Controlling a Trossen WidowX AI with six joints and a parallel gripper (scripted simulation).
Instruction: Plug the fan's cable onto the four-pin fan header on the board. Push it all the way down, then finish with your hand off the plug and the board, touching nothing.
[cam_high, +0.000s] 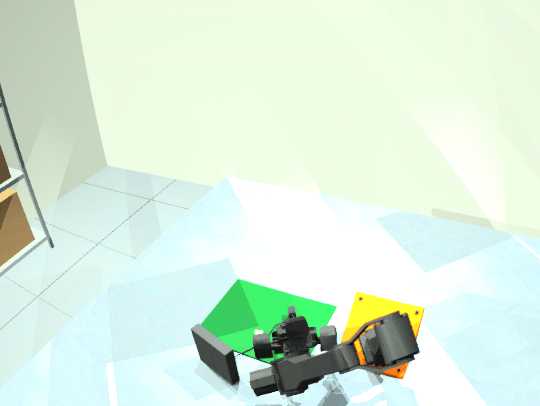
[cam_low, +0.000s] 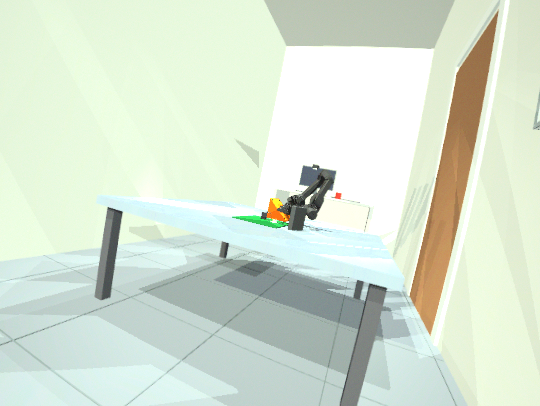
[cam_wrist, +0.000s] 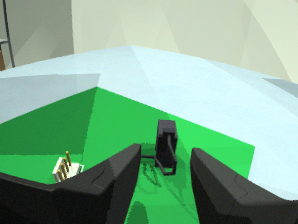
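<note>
My gripper tip is now 30 mm short of the dark grey fan plug, 60 mm to the left of it and 50 mm above it. Also, from my gripper tip: fan (120 mm ahead, 150 mm to the left, 10 mm below); then green board (90 mm ahead, 30 mm to the right, 80 mm below); then white four-pin header (80 mm ahead, 20 mm to the left, 70 mm below).
</note>
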